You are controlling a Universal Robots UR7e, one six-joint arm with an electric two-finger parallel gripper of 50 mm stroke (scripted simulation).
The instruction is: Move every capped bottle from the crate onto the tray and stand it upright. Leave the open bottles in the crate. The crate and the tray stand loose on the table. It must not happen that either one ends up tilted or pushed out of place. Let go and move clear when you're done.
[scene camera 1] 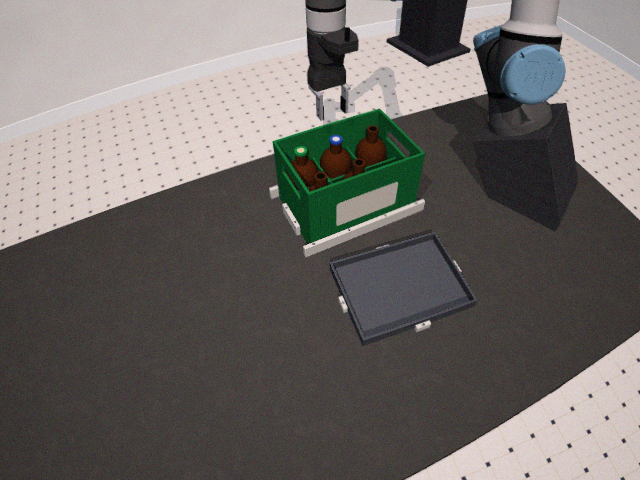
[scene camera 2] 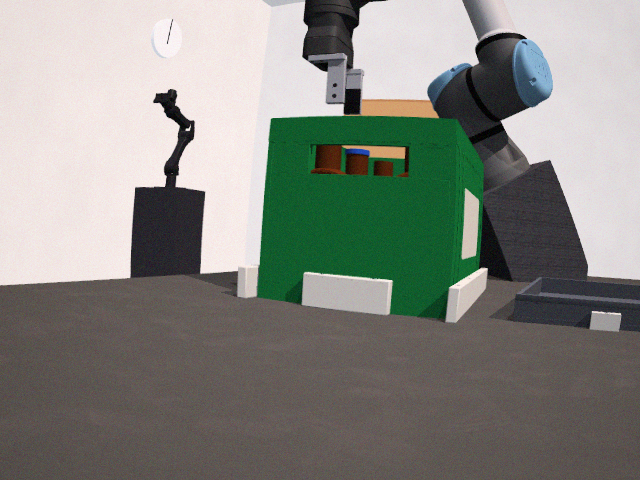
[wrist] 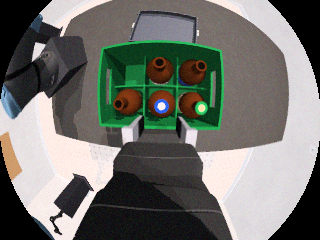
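Note:
Pictures contain my gripper, a glass bottle and a crate. Scene camera 1 includes the gripper; the wrist view likewise includes the gripper.

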